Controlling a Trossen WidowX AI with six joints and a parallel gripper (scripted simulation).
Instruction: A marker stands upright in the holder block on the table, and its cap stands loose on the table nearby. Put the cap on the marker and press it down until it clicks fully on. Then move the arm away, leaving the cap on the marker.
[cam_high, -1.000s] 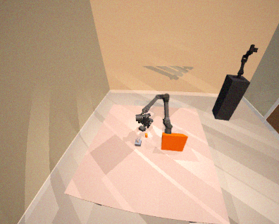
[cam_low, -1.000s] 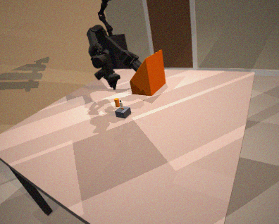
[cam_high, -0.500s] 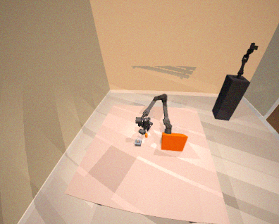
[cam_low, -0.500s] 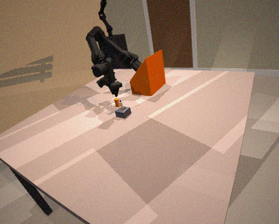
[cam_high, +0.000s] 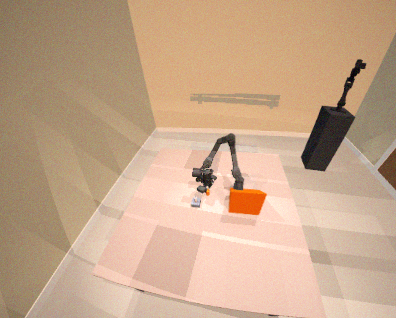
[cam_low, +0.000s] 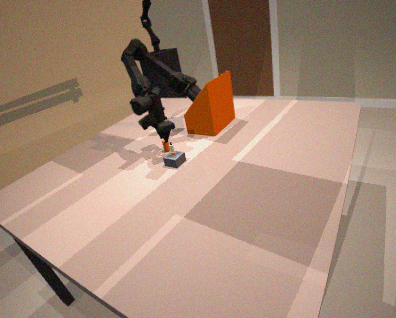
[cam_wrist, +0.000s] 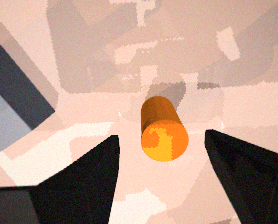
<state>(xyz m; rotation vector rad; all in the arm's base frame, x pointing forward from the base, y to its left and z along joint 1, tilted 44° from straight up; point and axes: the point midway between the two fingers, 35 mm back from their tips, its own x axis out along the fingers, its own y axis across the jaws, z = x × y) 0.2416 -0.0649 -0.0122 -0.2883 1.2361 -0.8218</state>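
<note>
Now: the orange cap 30 mm below my gripper tip. The rest, counted from my gripper tip: holder block 110 mm to the left, 60 mm ahead, 30 mm below.
</note>
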